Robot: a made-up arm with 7 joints.
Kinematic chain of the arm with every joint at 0, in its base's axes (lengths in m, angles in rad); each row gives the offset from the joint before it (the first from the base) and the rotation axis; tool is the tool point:
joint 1: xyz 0 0 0.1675 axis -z
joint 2: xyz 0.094 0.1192 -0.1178 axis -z
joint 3: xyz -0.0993 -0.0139 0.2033 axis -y
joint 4: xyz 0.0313 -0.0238 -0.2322 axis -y
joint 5: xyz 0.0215 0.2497 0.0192 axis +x
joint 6: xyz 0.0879 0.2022 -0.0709 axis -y
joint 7: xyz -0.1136 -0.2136 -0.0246 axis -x
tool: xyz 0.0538 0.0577 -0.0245
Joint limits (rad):
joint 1: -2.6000..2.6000
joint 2: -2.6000..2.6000
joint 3: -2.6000..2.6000
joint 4: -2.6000..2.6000
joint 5: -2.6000..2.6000
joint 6: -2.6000..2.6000
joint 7: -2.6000..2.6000
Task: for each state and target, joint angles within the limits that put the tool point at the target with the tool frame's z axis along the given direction. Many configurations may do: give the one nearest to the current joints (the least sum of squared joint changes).
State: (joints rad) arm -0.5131 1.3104 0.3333 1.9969 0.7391 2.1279 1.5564
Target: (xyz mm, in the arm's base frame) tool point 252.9 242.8 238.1 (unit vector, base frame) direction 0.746 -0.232 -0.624
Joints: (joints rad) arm -0.4682 1.8010 0.0130 1.7493 0.1059 2.0345 0.6913
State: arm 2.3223 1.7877 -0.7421 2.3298 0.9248 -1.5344 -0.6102
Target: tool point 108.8 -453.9 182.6 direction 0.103 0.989 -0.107
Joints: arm 1.9869 1.7951 -0.8393 1.8862 0.6029 -1.1216 -1.3903
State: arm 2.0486 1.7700 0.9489 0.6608 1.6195 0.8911 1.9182
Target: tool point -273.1 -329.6 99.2 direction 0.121 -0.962 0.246
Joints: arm 2.2472 1.6229 0.4359 0.9081 1.3630 0.1607 2.0615
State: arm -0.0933 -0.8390 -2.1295 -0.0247 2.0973 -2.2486 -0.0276
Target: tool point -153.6 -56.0 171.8 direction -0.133 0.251 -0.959
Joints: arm 0.1728 -1.3637 -1.5965 0.3502 2.1836 -1.6753 -0.2343
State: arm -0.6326 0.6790 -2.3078 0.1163 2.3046 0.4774 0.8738
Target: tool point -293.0 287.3 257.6 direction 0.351 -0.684 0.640
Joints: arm -0.7448 0.1511 -2.6000 0.4222 2.6000 0.5507 0.4411
